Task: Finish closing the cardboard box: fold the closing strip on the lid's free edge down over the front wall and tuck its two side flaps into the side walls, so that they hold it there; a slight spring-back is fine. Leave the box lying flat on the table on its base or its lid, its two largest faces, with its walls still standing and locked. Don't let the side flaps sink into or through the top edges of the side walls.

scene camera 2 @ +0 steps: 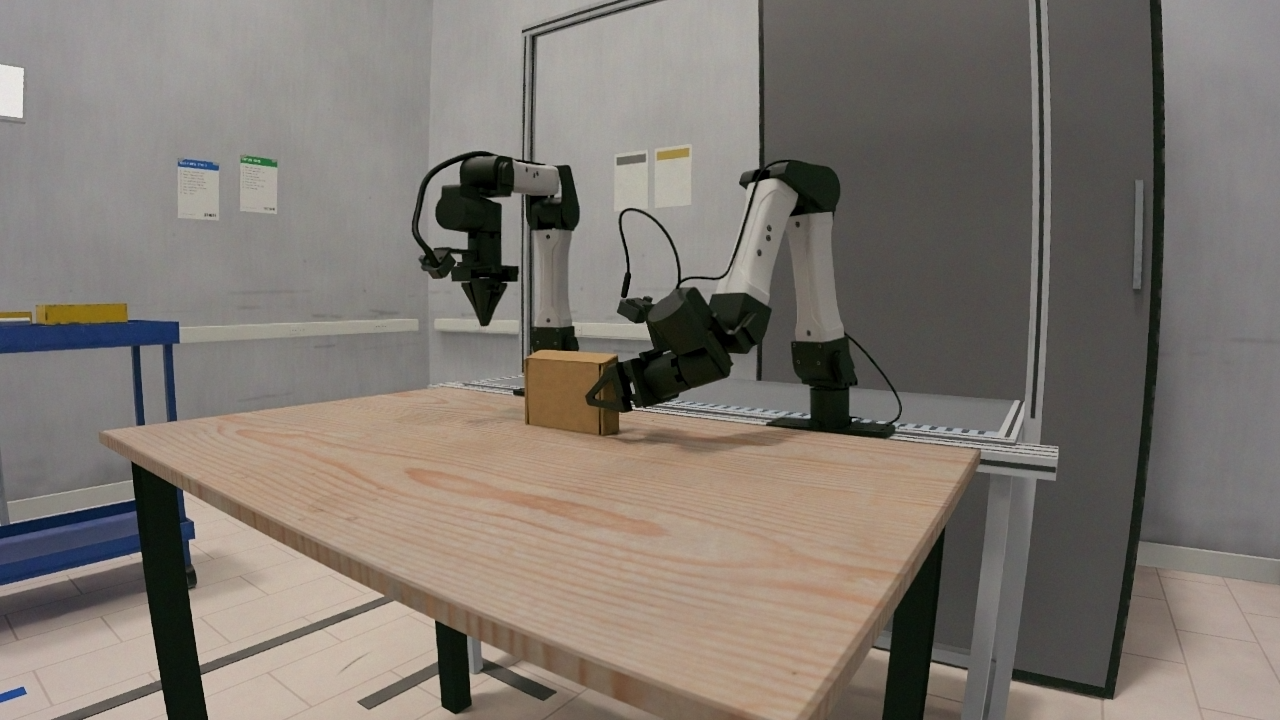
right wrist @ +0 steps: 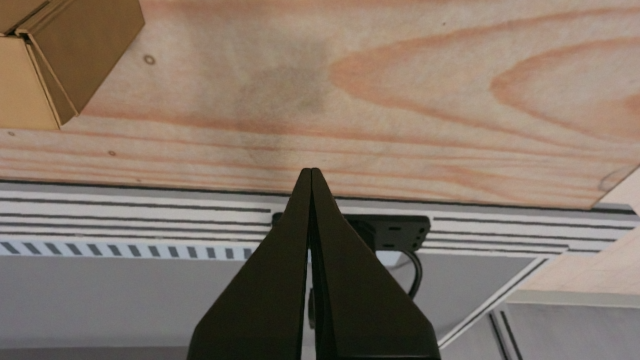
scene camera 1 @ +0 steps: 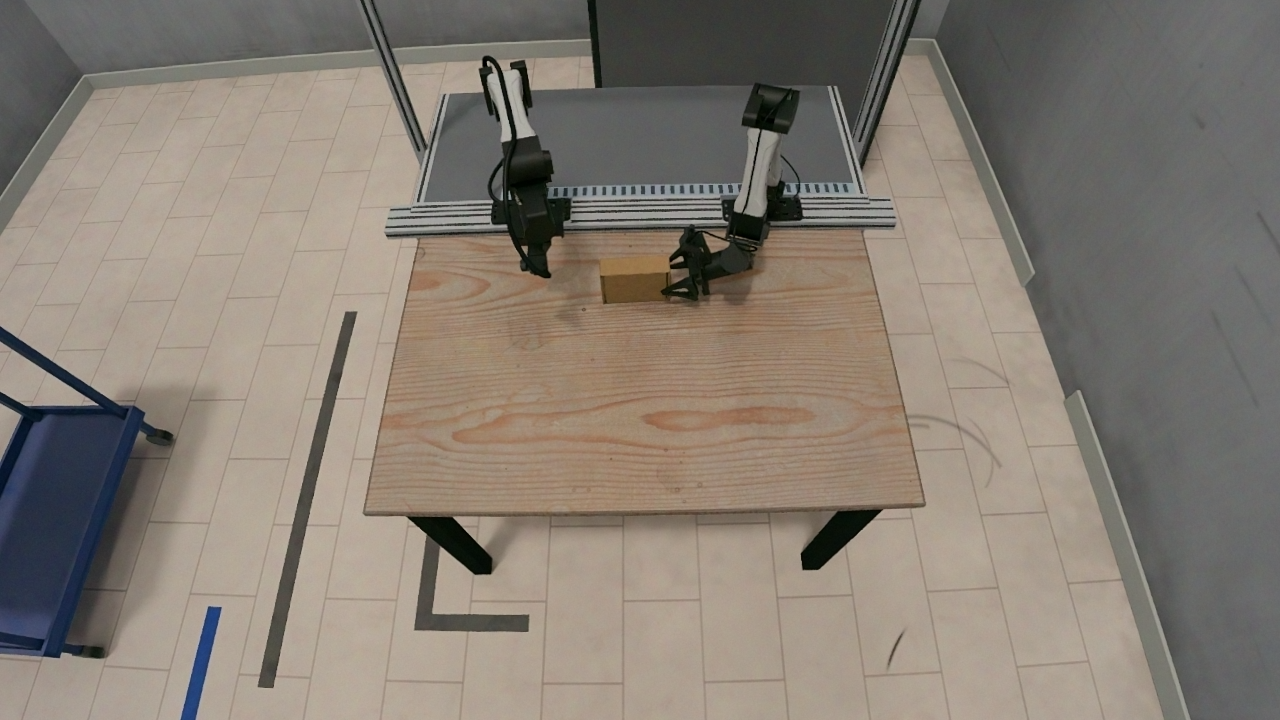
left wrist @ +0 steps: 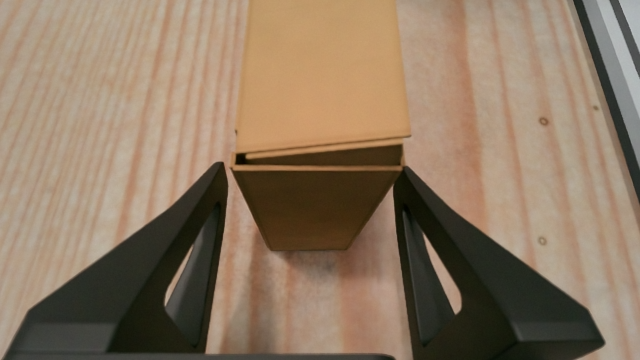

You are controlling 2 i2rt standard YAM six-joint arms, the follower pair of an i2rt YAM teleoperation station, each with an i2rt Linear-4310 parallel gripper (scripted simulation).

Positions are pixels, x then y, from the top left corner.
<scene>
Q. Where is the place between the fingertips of my right gripper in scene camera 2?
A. At 484, 326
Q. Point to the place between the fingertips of my left gripper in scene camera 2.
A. At 600, 397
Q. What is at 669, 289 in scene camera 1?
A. My left gripper.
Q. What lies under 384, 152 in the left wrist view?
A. A rounded side flap.
</scene>
